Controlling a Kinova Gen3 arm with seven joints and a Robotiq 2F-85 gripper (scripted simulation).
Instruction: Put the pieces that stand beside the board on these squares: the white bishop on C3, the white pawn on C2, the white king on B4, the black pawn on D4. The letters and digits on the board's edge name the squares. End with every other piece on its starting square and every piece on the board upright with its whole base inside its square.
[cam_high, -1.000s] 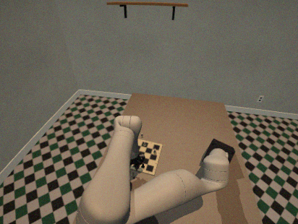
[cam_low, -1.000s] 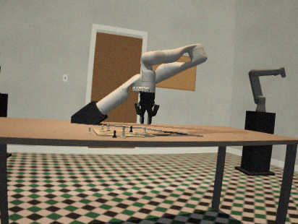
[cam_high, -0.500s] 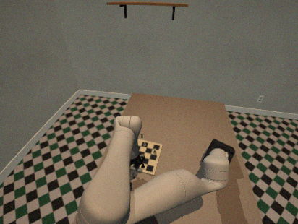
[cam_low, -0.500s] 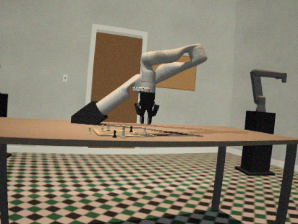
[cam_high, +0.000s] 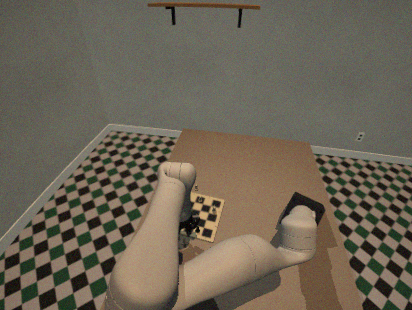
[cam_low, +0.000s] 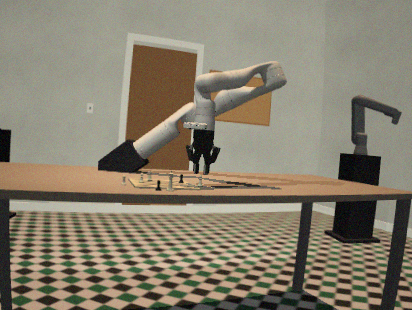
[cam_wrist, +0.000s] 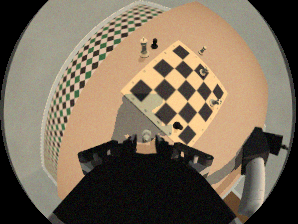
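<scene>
Now: hand 14 cm to the left of the chessboard, 6 cm above it and 2 cm short of it.
</scene>
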